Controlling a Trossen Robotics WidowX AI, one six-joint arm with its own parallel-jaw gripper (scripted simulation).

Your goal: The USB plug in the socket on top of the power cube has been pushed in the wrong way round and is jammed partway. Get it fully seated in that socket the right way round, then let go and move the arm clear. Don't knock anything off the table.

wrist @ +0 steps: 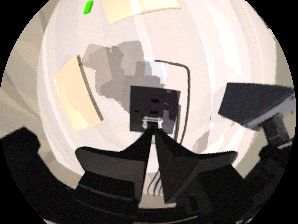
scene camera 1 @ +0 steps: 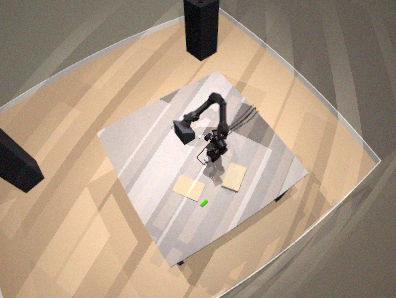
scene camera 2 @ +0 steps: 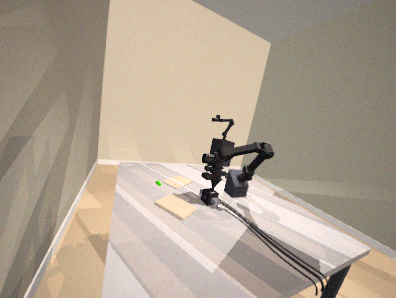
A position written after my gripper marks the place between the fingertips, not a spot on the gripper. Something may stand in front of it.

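Note:
There is a power cube (wrist: pixel 154 102) that I can see, and along with the cube I see my own gripper (wrist: pixel 153 130).

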